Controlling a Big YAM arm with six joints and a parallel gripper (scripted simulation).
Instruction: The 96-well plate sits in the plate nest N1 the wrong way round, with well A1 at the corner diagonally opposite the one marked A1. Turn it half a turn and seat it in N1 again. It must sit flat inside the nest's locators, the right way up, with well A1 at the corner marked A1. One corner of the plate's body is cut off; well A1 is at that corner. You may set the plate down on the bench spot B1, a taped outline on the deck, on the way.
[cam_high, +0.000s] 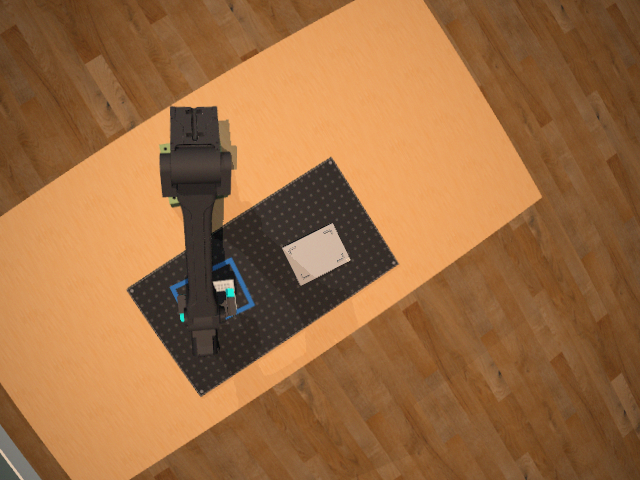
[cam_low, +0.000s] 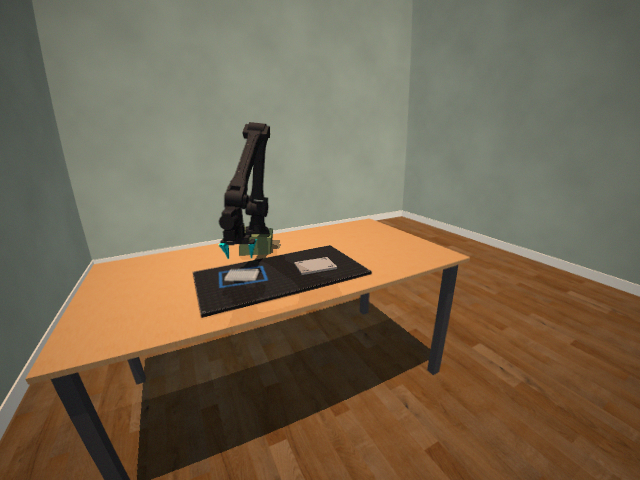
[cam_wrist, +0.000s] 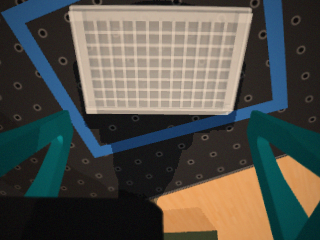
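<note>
Right now the 96-well plate is 9 cm below my hand. Round my hand: plate nest N1: 32 cm to the left, 9 cm below, 1 cm ahead.
</note>
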